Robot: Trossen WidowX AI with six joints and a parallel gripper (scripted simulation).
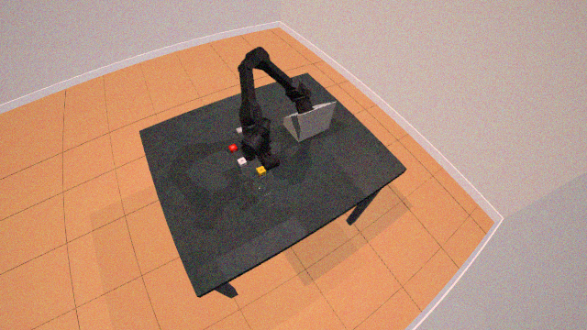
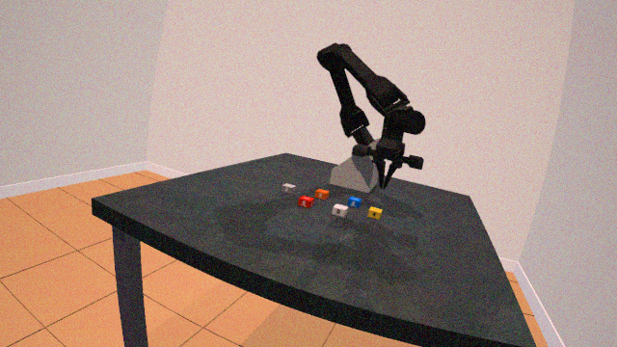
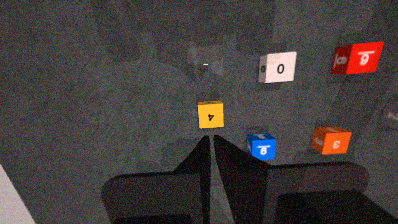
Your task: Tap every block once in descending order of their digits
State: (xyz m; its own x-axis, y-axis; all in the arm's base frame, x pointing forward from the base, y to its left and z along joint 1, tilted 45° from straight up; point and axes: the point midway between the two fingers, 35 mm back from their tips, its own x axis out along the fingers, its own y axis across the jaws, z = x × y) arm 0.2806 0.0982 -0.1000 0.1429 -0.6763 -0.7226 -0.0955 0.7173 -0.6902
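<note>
Right now my gripper tip is 7 cm above the yellow block. Also, from my gripper tip: orange block: 18 cm to the right, 7 cm below, 3 cm behind; then blue block: 8 cm to the right, 7 cm below, 4 cm behind; then white block: 8 cm to the right, 7 cm below, 7 cm ahead.
</note>
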